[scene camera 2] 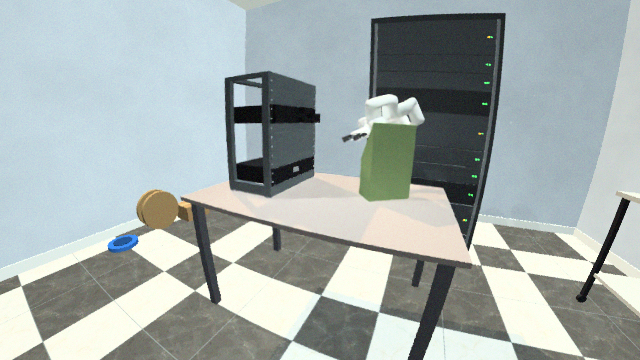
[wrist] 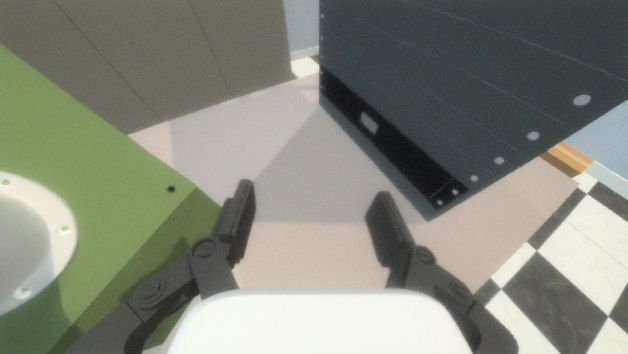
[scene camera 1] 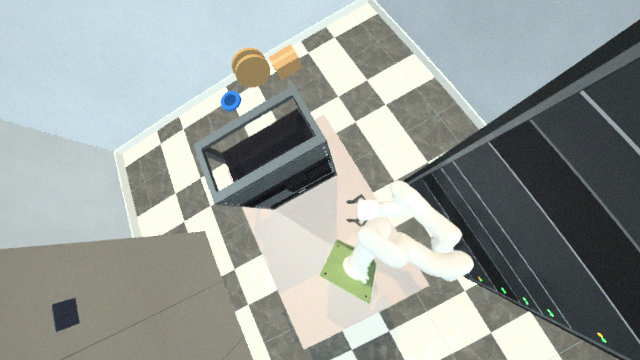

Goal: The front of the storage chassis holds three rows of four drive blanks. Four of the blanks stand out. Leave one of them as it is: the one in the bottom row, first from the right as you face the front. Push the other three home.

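I can see a rack frame in scene camera 1 (291, 156). The rack frame is visible to me in scene camera 2 as well, and the wrist view shows the frame too. On the rack frame, (scene camera 2: 306, 145) and (wrist: 444, 105) are the same spot.
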